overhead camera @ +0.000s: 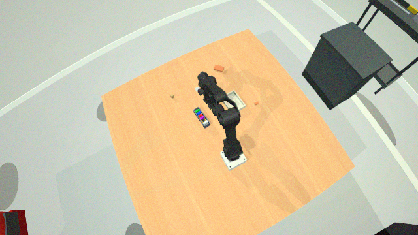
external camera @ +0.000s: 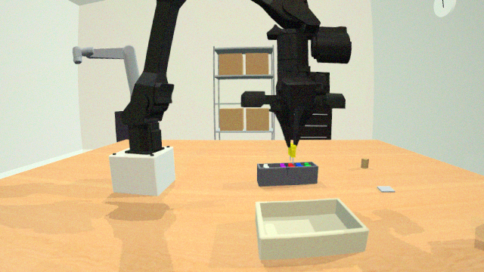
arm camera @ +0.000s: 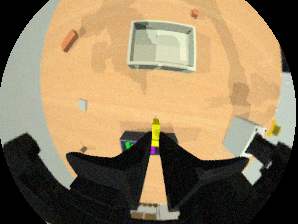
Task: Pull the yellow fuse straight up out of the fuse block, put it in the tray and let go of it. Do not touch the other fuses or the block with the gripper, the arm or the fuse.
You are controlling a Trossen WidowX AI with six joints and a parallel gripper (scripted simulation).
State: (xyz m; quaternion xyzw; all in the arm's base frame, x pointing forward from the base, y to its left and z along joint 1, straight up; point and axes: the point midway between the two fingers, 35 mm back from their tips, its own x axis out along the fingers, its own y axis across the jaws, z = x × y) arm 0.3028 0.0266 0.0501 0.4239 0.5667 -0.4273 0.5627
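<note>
Right now the cream tray is 3 cm ahead of my gripper tip, 15 cm to the right of it and 9 cm below it. From my gripper tip the other things lie so: flat grey tile: 20 cm ahead, 4 cm to the left, 9 cm below; then small orange piece: 2 cm behind, 29 cm to the right, 9 cm below; then yellow fuse: 1 cm below.
</note>
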